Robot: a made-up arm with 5 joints.
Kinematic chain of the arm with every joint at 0, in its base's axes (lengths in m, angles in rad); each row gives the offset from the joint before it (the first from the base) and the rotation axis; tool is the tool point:
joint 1: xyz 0 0 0.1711 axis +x
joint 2: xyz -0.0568 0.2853 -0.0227 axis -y
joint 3: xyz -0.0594 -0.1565 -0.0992 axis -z
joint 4: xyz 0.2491 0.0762 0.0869 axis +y
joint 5: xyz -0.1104 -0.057 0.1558 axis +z
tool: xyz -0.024 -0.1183 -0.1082
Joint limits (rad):
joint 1: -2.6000..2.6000
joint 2: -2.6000..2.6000
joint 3: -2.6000..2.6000
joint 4: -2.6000..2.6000
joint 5: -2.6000..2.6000
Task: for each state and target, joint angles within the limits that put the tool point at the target. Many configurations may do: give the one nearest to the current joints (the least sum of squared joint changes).
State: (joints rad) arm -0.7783 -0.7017 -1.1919 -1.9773 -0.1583
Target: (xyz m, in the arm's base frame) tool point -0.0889 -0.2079 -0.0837
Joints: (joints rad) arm -1.3499 -0.9173 -0.7203 -1.6891 -0.1524
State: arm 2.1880 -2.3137 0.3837 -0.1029 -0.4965
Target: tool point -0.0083 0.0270 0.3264
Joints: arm 2.4577 -2.5344 -0.0156 0.4573 -0.7303
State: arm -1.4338 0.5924 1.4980 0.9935 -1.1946
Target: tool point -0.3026 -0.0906 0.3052
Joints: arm -1.1947 1.0858 1.7176 1.5560 -1.0098
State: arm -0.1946 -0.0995 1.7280 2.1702 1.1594
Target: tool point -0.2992 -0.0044 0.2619
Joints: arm -0.7539 -0.5524 2.2640 2.5877 1.4083
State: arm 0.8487 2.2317 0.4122 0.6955 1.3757
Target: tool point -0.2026 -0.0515 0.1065
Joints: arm 1.1044 2.6000 0.5222 1.2634 0.8127
